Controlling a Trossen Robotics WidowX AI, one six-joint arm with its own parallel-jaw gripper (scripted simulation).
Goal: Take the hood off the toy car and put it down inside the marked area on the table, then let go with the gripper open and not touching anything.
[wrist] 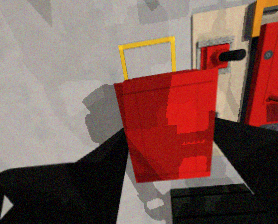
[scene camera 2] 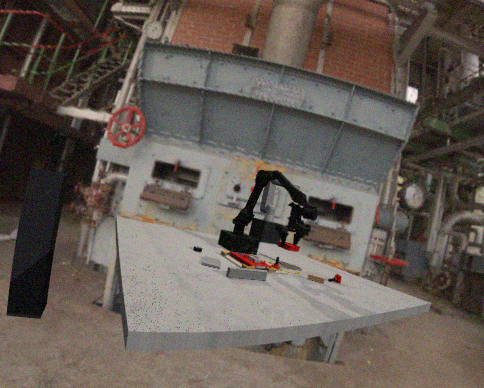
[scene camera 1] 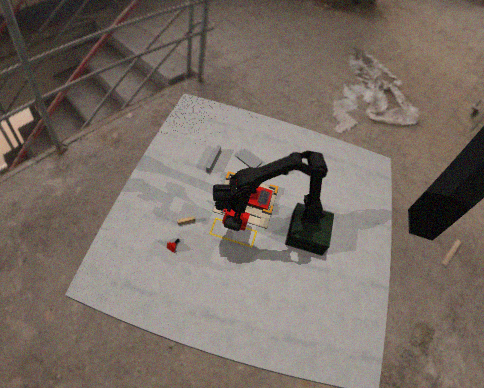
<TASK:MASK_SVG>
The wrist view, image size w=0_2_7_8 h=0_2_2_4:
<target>my gripper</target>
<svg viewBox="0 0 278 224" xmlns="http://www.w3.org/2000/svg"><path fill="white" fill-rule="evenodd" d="M124 128L75 163L11 168L0 172L0 217L4 204L4 195L13 205L0 219L0 224L116 224L129 153ZM215 117L215 145L236 169L273 221L278 224L278 131Z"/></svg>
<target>red hood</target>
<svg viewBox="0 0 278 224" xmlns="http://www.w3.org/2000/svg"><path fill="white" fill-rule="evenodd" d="M218 67L203 70L187 69L137 77L114 84L136 183L210 176L217 103Z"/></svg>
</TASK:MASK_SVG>
